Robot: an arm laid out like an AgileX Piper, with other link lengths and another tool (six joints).
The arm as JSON. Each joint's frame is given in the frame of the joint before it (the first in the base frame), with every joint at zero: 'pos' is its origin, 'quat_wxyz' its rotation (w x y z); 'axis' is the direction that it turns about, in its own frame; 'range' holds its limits. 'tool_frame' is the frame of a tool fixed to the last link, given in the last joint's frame.
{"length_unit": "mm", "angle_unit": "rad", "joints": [
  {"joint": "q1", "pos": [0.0, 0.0, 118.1], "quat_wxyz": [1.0, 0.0, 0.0, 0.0], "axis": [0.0, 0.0, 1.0], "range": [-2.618, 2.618]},
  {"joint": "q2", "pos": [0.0, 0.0, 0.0], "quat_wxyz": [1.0, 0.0, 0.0, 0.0], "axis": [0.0, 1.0, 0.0], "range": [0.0, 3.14]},
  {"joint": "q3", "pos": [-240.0, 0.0, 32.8], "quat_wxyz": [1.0, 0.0, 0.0, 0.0], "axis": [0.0, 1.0, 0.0], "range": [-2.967, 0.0]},
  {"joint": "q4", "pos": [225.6, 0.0, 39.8], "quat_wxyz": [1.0, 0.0, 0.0, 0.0], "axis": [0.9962, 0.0, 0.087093], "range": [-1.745, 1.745]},
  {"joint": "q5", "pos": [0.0, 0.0, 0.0], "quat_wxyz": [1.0, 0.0, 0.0, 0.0], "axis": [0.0, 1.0, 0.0], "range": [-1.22, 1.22]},
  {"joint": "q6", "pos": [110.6, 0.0, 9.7], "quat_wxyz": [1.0, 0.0, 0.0, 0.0], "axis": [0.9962, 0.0, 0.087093], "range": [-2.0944, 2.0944]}
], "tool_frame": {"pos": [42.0, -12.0, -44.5], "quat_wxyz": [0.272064, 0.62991, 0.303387, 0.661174]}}
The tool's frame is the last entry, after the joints.
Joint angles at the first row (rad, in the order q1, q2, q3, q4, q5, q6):
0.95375 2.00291 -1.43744 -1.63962 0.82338 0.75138
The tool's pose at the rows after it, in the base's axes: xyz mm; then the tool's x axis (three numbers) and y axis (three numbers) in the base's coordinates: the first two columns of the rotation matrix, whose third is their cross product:
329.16 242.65 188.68 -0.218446 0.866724 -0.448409 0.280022 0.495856 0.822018
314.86 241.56 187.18 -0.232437 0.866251 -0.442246 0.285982 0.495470 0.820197
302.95 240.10 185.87 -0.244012 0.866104 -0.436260 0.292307 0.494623 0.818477
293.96 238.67 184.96 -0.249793 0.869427 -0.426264 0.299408 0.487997 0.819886
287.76 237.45 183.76 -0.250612 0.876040 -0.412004 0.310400 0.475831 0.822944
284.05 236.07 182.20 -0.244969 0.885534 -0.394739 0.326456 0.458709 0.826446
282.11 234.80 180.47 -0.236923 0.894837 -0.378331 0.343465 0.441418 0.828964
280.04 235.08 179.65 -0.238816 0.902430 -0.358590 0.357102 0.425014 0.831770
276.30 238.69 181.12 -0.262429 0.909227 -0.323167 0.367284 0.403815 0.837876
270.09 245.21 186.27 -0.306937 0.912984 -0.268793 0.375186 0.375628 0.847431
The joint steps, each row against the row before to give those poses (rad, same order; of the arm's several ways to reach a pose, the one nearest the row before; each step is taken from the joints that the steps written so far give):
0.03301 -0.03762 0.05979 0.00475 0.01759 0.02279
0.03170 -0.03781 0.05678 0.00951 0.01394 0.01911
0.02678 -0.03179 0.04610 0.01123 0.01130 0.01404
0.02051 -0.02398 0.03241 0.01142 0.00991 0.01421
0.01371 -0.01539 0.01913 0.01464 0.00744 0.01295
0.00686 -0.00764 0.00765 0.01908 0.00664 0.01064
0.00207 -0.00251 0.00097 0.01938 0.00471 0.00761
0.00276 -0.00603 0.00003 0.01893 -0.00539 0.00416
0.00714 -0.01811 -0.00004 0.02361 -0.02670 0.00041
0.01204 -0.03441 0.00002 0.03306 -0.04708 -0.00692

